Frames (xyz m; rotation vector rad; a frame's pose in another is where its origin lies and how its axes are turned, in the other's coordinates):
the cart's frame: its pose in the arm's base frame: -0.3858 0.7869 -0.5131 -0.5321 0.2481 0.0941
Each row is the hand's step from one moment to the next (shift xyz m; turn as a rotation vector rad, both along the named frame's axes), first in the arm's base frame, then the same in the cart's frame.
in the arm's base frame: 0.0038 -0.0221 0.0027 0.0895 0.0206 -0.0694
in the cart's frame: 0.0024 -0.0209 -0.0083 0.1049 0.0380 -0.0285
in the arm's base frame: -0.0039 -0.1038 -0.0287 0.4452 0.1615 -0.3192
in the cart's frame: 0.0011 -0.0744 -0.0779 0.5163 0.2270 -0.0898
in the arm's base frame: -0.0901 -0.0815 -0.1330 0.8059 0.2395 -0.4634
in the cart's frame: -0.0547 0.0090 -0.1714 0.9038 0.3095 -0.0943
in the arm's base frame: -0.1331 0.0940 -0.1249 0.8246 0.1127 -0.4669
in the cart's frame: -0.0940 0.1622 -0.0837 0.9197 0.1995 -0.1583
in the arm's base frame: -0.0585 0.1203 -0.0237 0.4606 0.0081 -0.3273
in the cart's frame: -0.0474 0.1238 0.0297 0.5295 0.0970 -0.1719
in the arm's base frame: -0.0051 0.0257 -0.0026 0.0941 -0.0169 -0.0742
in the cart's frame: -0.0036 0.0241 0.0099 0.1096 0.0075 -0.0507
